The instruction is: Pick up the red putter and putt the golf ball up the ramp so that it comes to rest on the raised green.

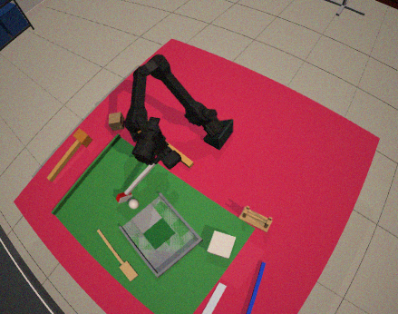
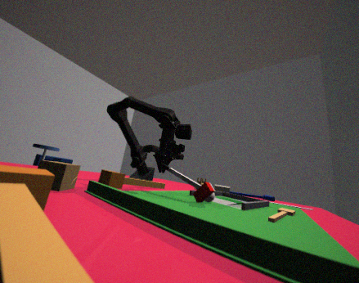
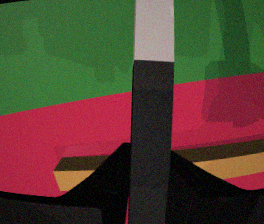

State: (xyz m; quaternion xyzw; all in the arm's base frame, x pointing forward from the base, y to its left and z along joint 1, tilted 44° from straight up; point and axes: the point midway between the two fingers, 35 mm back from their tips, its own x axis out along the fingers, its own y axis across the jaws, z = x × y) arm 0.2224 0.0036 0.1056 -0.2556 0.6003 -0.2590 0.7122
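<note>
Right now my gripper tip is 12 cm short of the red putter. Also, from my gripper tip: white bar: 53 cm to the left, 34 cm ahead, 7 cm below; then white golf ball: 21 cm ahead, 5 cm below, 3 cm to the left; then blue putter: 62 cm to the left, 18 cm ahead, 6 cm below.
</note>
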